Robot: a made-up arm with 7 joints.
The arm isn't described. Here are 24 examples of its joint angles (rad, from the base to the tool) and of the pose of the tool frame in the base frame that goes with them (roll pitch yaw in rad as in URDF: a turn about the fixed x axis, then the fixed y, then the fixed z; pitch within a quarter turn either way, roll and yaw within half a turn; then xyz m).
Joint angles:
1: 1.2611 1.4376 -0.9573 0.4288 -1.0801 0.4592 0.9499
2: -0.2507 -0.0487 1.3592 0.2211 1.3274 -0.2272 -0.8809
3: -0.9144 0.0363 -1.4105 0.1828 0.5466 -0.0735 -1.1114
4: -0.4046 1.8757 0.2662 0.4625 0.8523 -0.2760 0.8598
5: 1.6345 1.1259 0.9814 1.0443 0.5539 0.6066 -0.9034
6: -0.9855 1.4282 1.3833 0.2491 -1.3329 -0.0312 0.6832
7: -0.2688 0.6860 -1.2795 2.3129 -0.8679 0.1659 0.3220
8: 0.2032 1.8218 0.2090 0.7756 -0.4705 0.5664 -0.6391
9: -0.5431 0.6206 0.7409 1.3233 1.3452 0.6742 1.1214
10: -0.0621 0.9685 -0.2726 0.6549 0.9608 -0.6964 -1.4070
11: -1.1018 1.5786 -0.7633 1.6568 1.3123 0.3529 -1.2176
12: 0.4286 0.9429 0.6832 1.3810 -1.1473 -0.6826 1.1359
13: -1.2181 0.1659 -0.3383 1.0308 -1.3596 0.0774 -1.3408
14: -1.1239 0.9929 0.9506 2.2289 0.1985 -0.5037 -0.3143
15: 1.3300 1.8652 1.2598 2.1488 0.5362 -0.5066 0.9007
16: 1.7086 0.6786 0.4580 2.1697 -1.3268 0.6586 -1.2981
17: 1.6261 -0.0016 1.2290 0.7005 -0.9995 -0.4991 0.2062
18: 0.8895 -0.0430 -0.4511 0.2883 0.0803 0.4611 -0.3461
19: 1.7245 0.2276 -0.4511 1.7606 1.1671 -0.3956 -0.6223
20: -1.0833 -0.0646 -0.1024 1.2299 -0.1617 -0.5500 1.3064
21: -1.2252 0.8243 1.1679 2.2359 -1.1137 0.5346 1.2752
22: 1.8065 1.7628 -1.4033 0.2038 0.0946 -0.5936 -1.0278
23: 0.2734 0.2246 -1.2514 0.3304 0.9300 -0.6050 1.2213
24: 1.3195 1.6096 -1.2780 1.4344 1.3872 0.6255 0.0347
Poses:
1: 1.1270 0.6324 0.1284 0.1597 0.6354 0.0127
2: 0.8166 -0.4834 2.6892 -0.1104 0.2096 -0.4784
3: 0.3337 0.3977 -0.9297 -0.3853 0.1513 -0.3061
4: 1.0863 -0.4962 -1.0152 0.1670 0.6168 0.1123
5: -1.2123 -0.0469 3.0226 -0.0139 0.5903 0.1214
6: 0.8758 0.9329 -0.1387 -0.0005 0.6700 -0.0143
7: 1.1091 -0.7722 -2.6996 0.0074 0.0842 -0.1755
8: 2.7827 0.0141 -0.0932 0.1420 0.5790 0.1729
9: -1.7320 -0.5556 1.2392 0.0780 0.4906 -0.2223
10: 2.9107 -1.2181 -0.9978 0.1310 0.5200 -0.2937
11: 1.0331 0.6113 -0.3386 -0.0719 0.3995 -0.2414
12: 1.0458 0.4417 -1.3371 0.1935 0.5053 0.0419
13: 1.1138 -0.1420 -1.6491 -0.2841 0.1691 -0.3236
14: 2.1266 -0.4802 -2.2852 0.1318 0.3401 -0.0663
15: -2.4544 0.9744 -0.2940 -0.2015 0.2181 0.1165
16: -0.6728 -0.7477 -1.7974 -0.0081 0.3126 0.1888
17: -2.8936 -0.7421 -2.8736 0.4317 0.3326 0.0789
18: 0.6601 -0.6588 -0.4879 0.4159 0.1267 -0.2535
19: -2.9874 0.1074 2.0764 0.1758 0.1166 0.2544
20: -1.4324 -0.7128 -0.0691 -0.1744 0.1335 -0.3620
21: 0.8452 0.6762 -0.7858 0.0997 0.3657 -0.0474
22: 2.9214 -0.3830 -0.6664 -0.0445 0.6694 -0.0019
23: -1.1495 -0.9878 -0.3978 0.1563 0.2099 -0.4615
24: 0.2973 -0.9626 -0.0939 0.2409 0.4637 0.0131
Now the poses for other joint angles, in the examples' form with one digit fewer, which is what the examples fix.
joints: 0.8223 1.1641 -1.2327 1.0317 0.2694 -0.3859 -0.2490
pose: 1.487 -0.448 -1.636 0.295 0.439 -0.176
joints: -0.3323 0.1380 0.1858 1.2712 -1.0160 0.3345 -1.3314
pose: 2.237 -0.067 -0.850 0.125 0.267 -0.368
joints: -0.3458 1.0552 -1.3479 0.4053 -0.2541 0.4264 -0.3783
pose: -0.191 0.980 -2.156 -0.087 0.544 -0.308
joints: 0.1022 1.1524 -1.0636 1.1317 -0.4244 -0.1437 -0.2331
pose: 0.762 0.051 -1.802 0.144 0.416 -0.312
